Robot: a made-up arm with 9 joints. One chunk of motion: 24 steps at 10 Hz.
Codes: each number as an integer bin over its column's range. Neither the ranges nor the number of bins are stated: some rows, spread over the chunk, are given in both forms.
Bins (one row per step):
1: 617 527 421 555 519 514 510 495 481
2: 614 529 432 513 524 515 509 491 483
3: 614 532 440 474 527 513 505 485 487
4: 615 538 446 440 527 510 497 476 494
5: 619 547 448 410 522 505 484 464 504
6: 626 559 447 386 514 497 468 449 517
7: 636 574 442 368 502 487 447 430 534
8: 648 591 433 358 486 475 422 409 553
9: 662 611 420 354 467 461 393 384 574
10: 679 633 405 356 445 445 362 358 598
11: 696 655 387 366 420 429 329 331 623
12: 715 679 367 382 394 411 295 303 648
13: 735 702 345 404 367 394 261 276 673
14: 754 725 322 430 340 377 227 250 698
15: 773 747 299 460 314 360 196 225 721
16: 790 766 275 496 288 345 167 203 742
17: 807 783 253 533 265 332 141 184 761
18: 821 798 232 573 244 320 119 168 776
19: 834 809 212 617 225 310 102 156 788
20: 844 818 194 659 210 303 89 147 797
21: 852 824 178 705 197 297 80 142 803
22: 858 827 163 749 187 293 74 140 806
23: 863 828 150 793 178 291 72 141 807
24: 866 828 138 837 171 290 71 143 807
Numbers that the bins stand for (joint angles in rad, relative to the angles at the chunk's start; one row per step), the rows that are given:
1: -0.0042 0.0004 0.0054 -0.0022 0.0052 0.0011 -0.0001 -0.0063 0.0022
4: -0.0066 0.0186 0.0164 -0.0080 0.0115 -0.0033 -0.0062 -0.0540 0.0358
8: 0.0343 0.1061 0.0107 -0.0121 -0.0205 -0.0422 -0.0415 -0.2224 0.1882
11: 0.0939 0.2118 -0.0095 -0.0117 -0.0721 -0.0933 -0.0852 -0.4184 0.3689
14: 0.1659 0.3274 -0.0382 -0.0085 -0.1345 -0.1511 -0.1332 -0.6219 0.5626
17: 0.2317 0.4232 -0.0686 -0.0033 -0.1931 -0.2011 -0.1737 -0.7877 0.7253
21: 0.2875 0.4910 -0.1016 0.0053 -0.2462 -0.2400 -0.2024 -0.8932 0.8338
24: 0.3049 0.4976 -0.1192 0.0119 -0.2665 -0.2478 -0.2066 -0.8907 0.8441
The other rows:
2: -0.0079 0.0037 0.0103 -0.0043 0.0091 0.0022 -0.0005 -0.0164 0.0074
3: -0.0079 0.0087 0.0138 -0.0063 0.0115 0.0000 -0.0024 -0.0314 0.0177
5: -0.0017 0.0335 0.0173 -0.0095 0.0076 -0.0089 -0.0123 -0.0842 0.0616
6: 0.0070 0.0533 0.0169 -0.0107 0.0013 -0.0178 -0.0198 -0.1219 0.0952
7: 0.0194 0.0780 0.0147 -0.0116 -0.0080 -0.0289 -0.0297 -0.1696 0.1391
9: 0.0517 0.1392 0.0050 -0.0123 -0.0354 -0.0578 -0.0551 -0.2852 0.2424
10: 0.0728 0.1755 -0.0016 -0.0122 -0.0526 -0.0756 -0.0697 -0.3505 0.3044
12: 0.1175 0.2515 -0.0184 -0.0109 -0.0924 -0.1133 -0.1012 -0.4887 0.4335
13: 0.1423 0.2895 -0.0280 -0.0098 -0.1135 -0.1322 -0.1172 -0.5565 0.4981
15: 0.1895 0.3638 -0.0483 -0.0070 -0.1548 -0.1700 -0.1478 -0.6847 0.6220
16: 0.2106 0.3952 -0.0589 -0.0052 -0.1751 -0.1867 -0.1614 -0.7400 0.6763
18: 0.2491 0.4480 -0.0778 -0.0013 -0.2095 -0.2144 -0.1840 -0.8279 0.7641
19: 0.2652 0.4662 -0.0866 0.0009 -0.2243 -0.2256 -0.1920 -0.8580 0.7951
20: 0.2776 0.4811 -0.0946 0.0030 -0.2360 -0.2333 -0.1981 -0.8807 0.8183
22: 0.2950 0.4959 -0.1082 0.0075 -0.2540 -0.2444 -0.2052 -0.8982 0.8416
23: 0.3012 0.4976 -0.1139 0.0097 -0.2610 -0.2467 -0.2061 -0.8957 0.8441

